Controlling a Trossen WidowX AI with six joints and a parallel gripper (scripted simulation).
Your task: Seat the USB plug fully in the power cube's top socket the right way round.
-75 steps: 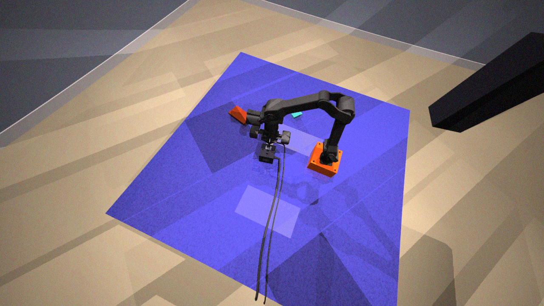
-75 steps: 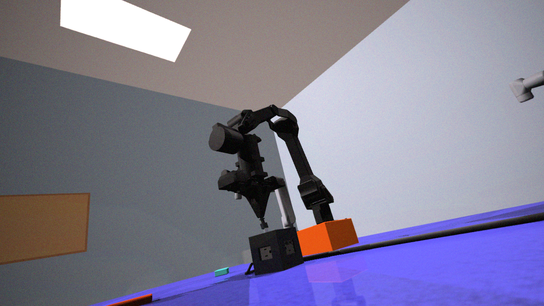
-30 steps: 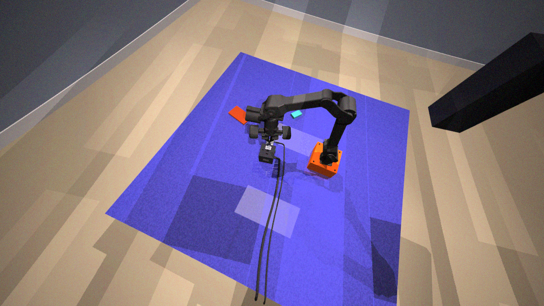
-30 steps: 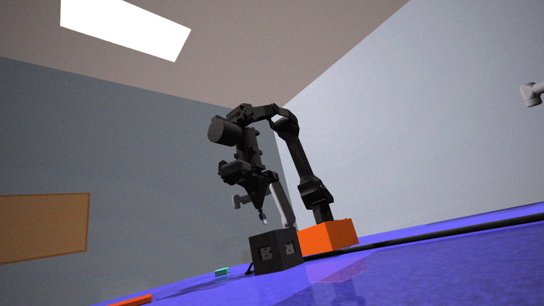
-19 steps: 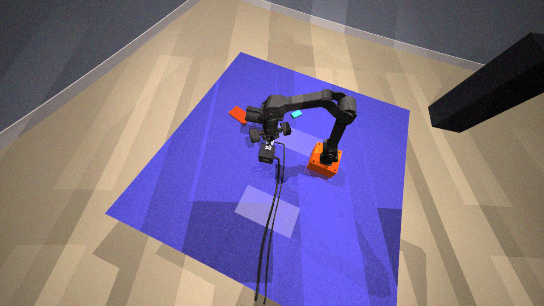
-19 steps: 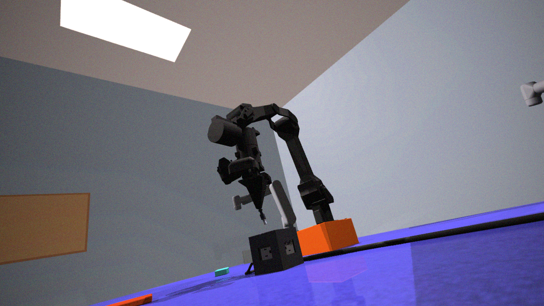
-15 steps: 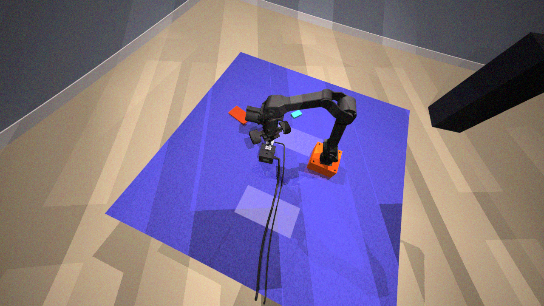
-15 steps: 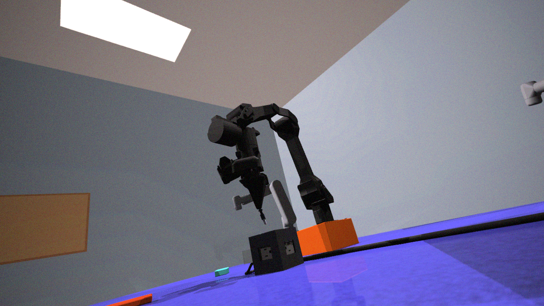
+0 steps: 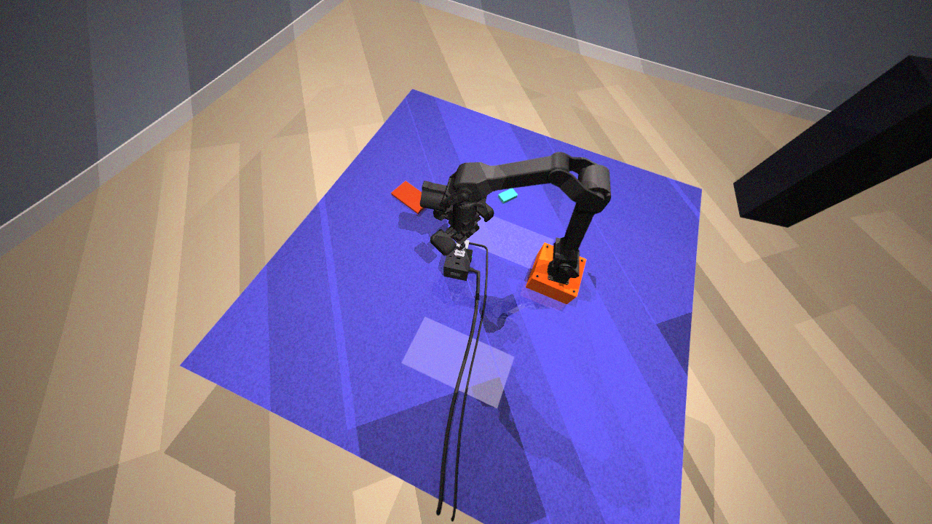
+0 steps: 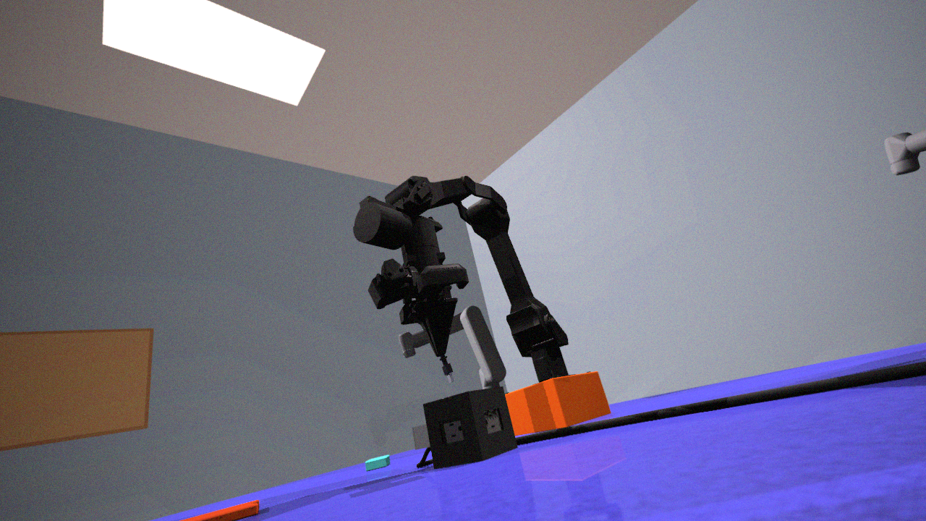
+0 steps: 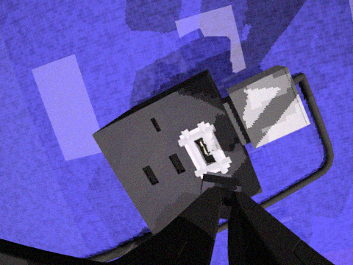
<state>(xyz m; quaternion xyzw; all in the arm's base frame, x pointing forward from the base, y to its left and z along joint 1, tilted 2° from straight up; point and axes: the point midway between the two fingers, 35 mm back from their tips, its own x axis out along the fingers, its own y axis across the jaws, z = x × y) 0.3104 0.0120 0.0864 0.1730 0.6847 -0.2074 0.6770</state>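
The usb plug is 2 cm below my gripper tip. The rest, counted from my gripper tip: red flat piece 23 cm ahead, 20 cm to the right, 13 cm below; usb socket 7 cm below, 1 cm to the left; cyan block 31 cm to the right, 13 cm below, 11 cm behind.
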